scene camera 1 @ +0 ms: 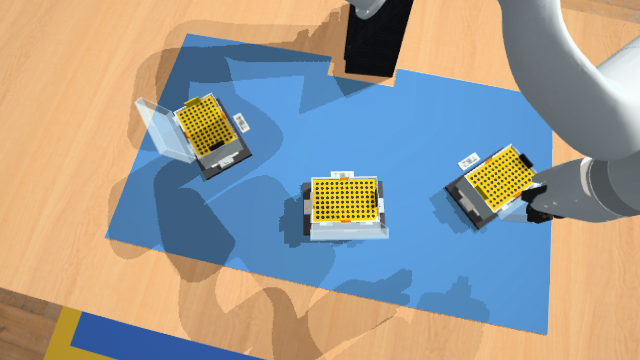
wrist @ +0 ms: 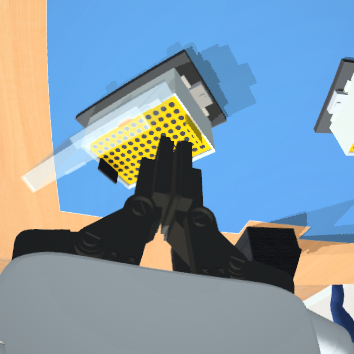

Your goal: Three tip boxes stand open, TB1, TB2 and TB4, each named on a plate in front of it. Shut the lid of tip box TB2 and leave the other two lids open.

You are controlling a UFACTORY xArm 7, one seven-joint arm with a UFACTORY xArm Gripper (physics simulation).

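Places are measured from the arm's base along level axes (x down, y left, z ahead), in metres.
Pixels of known places: gripper, fingertip midpoint: [scene camera 1: 532, 212] [wrist: 168, 158].
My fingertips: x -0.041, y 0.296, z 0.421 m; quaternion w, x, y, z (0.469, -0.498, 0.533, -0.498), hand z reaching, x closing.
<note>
For each thing: its top centre in the pictures, then the offset to it from my fingertips. Level surfaces: height alone.
- Tip box TB2 at its top centre: [wrist: 146, 157] [scene camera 1: 506, 174] dx +0.103, dy +0.001, dz -0.101 m
- TB1 at its top centre: [scene camera 1: 345, 196] dx +0.103, dy -0.280, dz +0.000 m
- TB4 at its top centre: [scene camera 1: 203, 121] dx +0.103, dy -0.575, dz -0.093 m
- blue mat at its surface level: dx +0.178 m
- wooden table at its surface level: dx +0.181 m
Tip box TB2 [scene camera 1: 500, 176] [wrist: 131, 158] stands at the right of the mat, its yellow rack showing, with its name plate [scene camera 1: 468, 161] in front. Its clear lid [scene camera 1: 512, 212] [wrist: 55, 167] is open, tilted up on the side away from the plate; the arm hides part of it in the scene view. My gripper [scene camera 1: 530, 202] [wrist: 168, 158] is shut and empty, by TB2's lid side in the scene view; whether it touches the lid I cannot tell. TB1 [scene camera 1: 345, 200] in the middle has its lid [scene camera 1: 349, 232] open. TB4 [scene camera 1: 205, 125] at the left has its lid [scene camera 1: 162, 131] open.
The boxes stand on a blue mat [scene camera 1: 425, 265] [wrist: 280, 30] on a wooden table [scene camera 1: 590, 280]. A black block [scene camera 1: 375, 45] [wrist: 274, 250] stands at the mat's back edge. The grey arm reaches in from the right and covers the mat's right edge in the scene view.
</note>
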